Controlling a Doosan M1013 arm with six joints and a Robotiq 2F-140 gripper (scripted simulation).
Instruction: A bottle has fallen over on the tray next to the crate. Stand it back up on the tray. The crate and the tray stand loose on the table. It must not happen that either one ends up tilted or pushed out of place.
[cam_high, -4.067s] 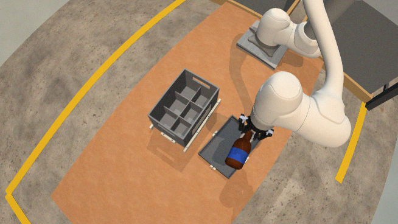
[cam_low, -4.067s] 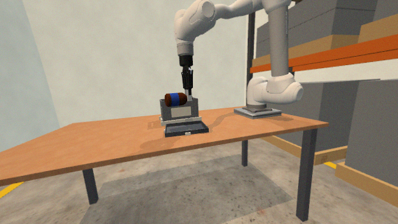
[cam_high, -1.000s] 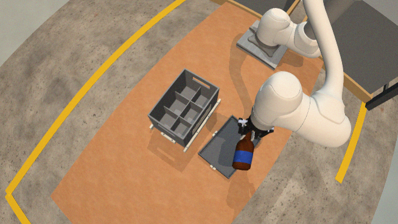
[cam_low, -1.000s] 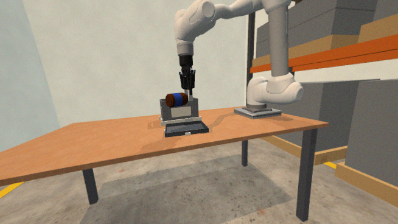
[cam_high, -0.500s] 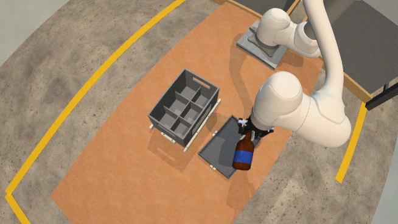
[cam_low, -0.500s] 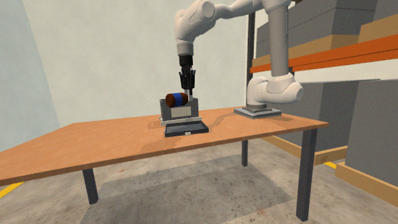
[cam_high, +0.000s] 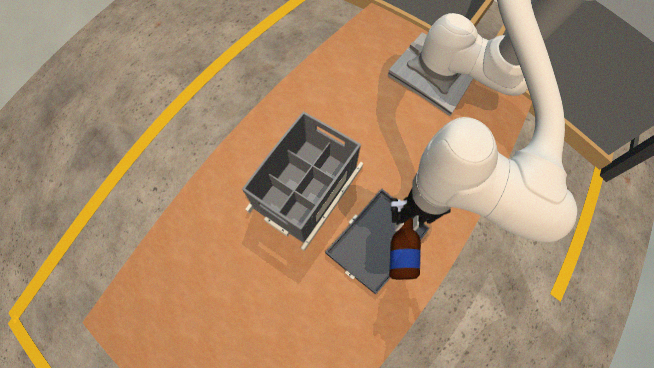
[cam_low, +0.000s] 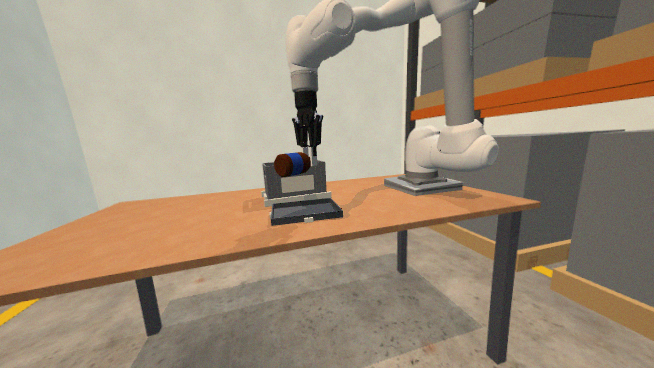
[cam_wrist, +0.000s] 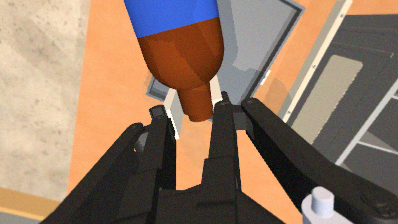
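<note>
Now: hand 40 mm short of the bottle, 30 mm to the right of it and 20 mm above it. Also, from my hand: grey crate (290 mm to the right, 140 mm below, 50 mm ahead); then grey tray (210 mm below, 30 mm to the right, 30 mm ahead).
</note>
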